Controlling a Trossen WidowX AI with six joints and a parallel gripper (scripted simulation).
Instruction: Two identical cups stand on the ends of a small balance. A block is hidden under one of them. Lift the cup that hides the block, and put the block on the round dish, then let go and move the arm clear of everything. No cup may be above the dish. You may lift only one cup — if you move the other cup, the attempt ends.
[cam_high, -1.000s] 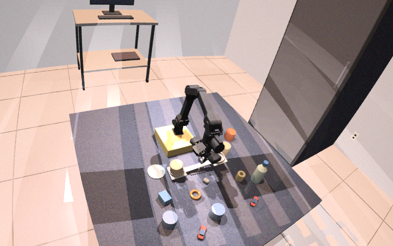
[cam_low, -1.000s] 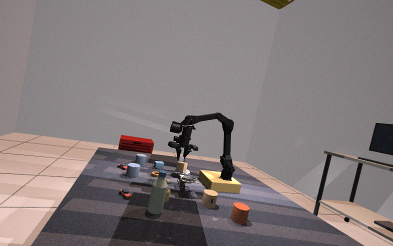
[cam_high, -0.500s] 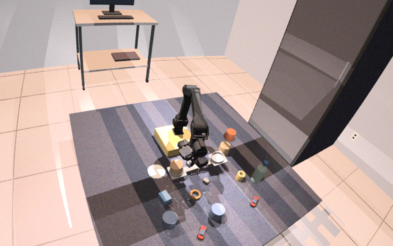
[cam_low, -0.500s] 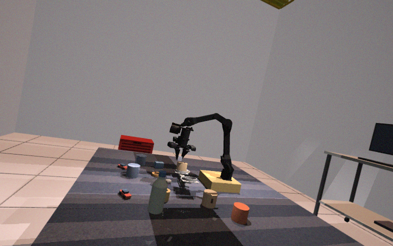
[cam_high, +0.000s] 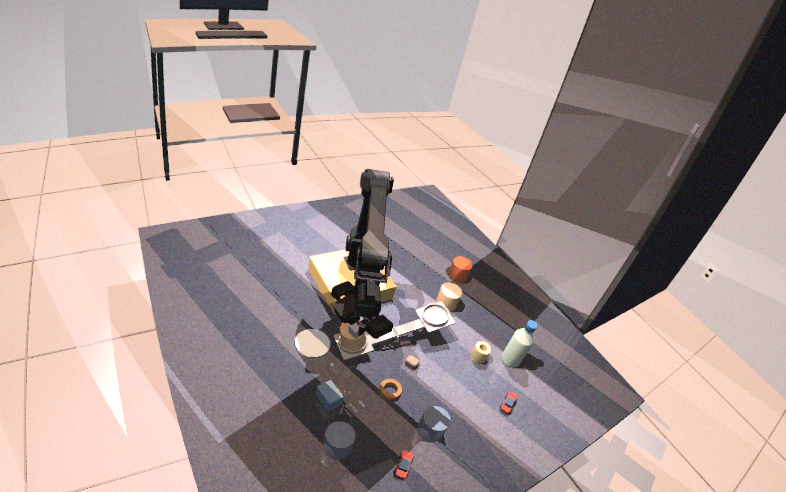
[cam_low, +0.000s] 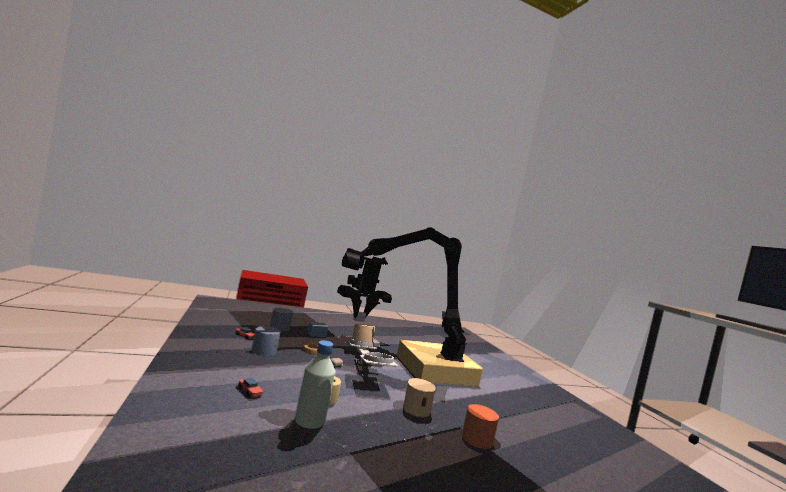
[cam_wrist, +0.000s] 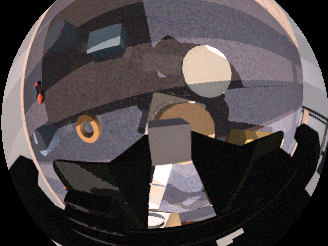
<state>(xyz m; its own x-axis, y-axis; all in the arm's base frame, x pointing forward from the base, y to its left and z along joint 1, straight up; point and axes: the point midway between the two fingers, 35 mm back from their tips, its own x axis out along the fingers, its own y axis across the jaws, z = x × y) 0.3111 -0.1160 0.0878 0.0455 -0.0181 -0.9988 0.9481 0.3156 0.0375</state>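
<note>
The pale blue round dish lies 6 cm behind my gripper tip, 9 cm to the right of it and 11 cm below it. From my gripper tip the other things lie so: blue cube (12 cm ahead, 10 cm to the right, 9 cm below); grey block (1 cm above); grey balance (3 cm behind, 14 cm to the left, 7 cm below).
</note>
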